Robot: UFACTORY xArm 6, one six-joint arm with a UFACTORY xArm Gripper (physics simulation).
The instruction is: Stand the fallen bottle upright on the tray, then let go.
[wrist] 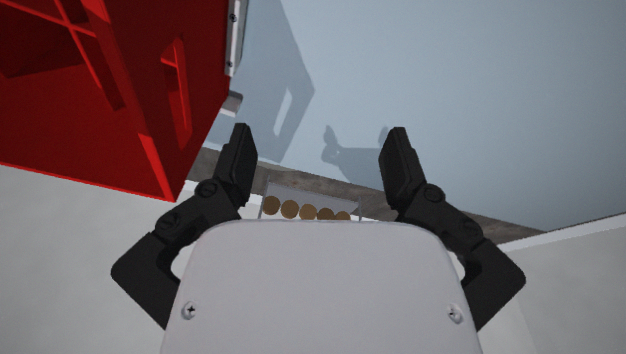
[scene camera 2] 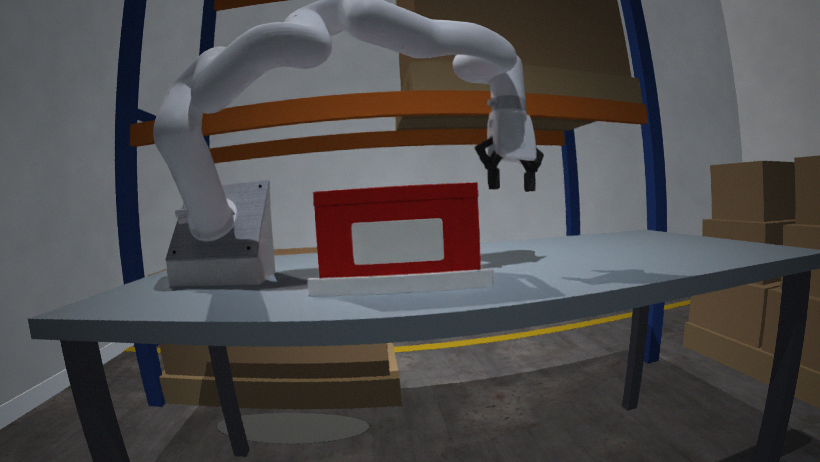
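Where they show: gripper, fingertip midpoint: (wrist: 319, 141) (scene camera 2: 512, 190); arm's base, origin of the base link: (scene camera 2: 213, 220).
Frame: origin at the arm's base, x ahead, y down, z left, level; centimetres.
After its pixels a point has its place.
My gripper (scene camera 2: 511, 180) @(y -2.5, x 64.3, z -13.8 cm) (wrist: 319, 141) @(y -2.5, x 64.3, z -13.8 cm) is open, with nothing between its fingers. It hangs high above the table, to the right of the red box in the scene view. The fallen bottle does not show in either view; the red box may hide it. A low white slab (scene camera 2: 400, 284) @(y 12.2, x 39.1, z -24.6 cm), which may be the tray's edge, lies on the table along the foot of the red box. I cannot tell for certain that it is the tray.
The tall red box (scene camera 2: 398, 209) @(y 0.0, x 39.7, z -23.5 cm) (wrist: 200, 100) @(y 4.0, x 53.7, z -18.8 cm) has inner dividers and a side slot. The table (scene camera 2: 602, 258) @(y 13.7, x 87.7, z -13.4 cm) (wrist: 450, 75) @(y 13.7, x 80.0, z -14.4 cm) bears the arm's base (scene camera 2: 215, 270) @(y 10.5, x 1.8, z -7.5 cm) at the left. A shelf rack (scene camera 2: 654, 172) stands behind, and cardboard boxes (scene camera 2: 735, 192) stand at the right.
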